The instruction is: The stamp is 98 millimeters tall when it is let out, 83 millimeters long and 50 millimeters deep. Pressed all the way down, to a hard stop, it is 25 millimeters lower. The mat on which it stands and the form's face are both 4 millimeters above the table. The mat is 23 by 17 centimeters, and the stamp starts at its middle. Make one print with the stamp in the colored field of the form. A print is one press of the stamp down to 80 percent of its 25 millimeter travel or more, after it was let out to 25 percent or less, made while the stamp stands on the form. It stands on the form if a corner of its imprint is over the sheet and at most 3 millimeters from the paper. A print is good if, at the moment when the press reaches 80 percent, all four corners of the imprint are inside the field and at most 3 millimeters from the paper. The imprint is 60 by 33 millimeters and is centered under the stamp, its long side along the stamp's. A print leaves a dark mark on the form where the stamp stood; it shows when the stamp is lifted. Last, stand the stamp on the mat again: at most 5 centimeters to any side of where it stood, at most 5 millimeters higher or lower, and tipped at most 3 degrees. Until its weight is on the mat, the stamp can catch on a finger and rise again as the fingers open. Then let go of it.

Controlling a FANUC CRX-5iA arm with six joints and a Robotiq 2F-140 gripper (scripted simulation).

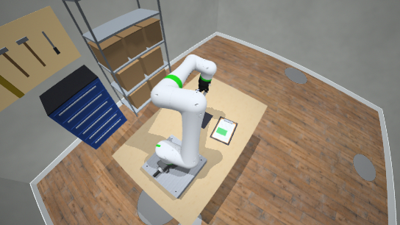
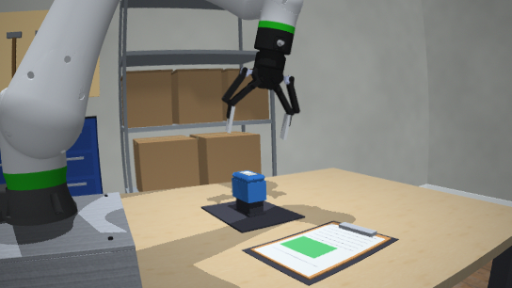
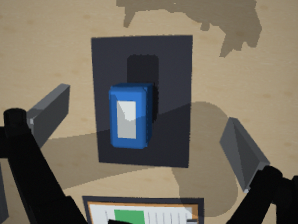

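The blue stamp is 150 mm below my hand, 40 mm to the right of it and 40 mm behind it. From my hand the other things lie so: dark mat 200 mm below, 40 mm to the right, 40 mm behind; form 300 mm to the right, 190 mm below, 30 mm ahead.
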